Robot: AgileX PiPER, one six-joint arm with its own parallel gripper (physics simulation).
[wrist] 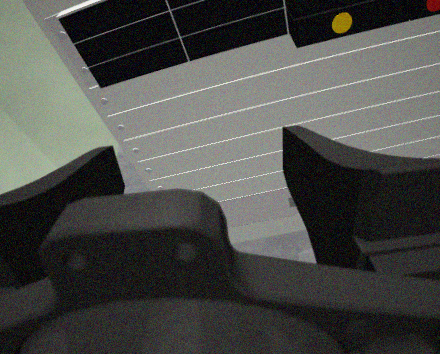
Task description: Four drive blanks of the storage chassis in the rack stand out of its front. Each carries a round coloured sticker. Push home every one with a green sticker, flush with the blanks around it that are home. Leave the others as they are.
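Note:
The storage chassis (145, 55) shows at the top of the wrist view as black drive blanks parted by thin light lines. Its blanks at the left lie flush with each other. Right of them a black blank (312, 31) stands out and carries a round yellow sticker (342, 23). Part of a red sticker (434, 5) shows at the top right corner; the border between its blank and the yellow one is too dark to tell. No green sticker shows. My gripper (199, 157) is open, with nothing between its fingers, and shows below the chassis in the view.
Grey rack panels (240, 107) with thin bright seams lie below the chassis. A rack side rail (112, 114) with small round studs runs down their left edge. A pale green wall (45, 100) is at the left. A strip of grey floor (275, 246) shows between the fingers, low down.

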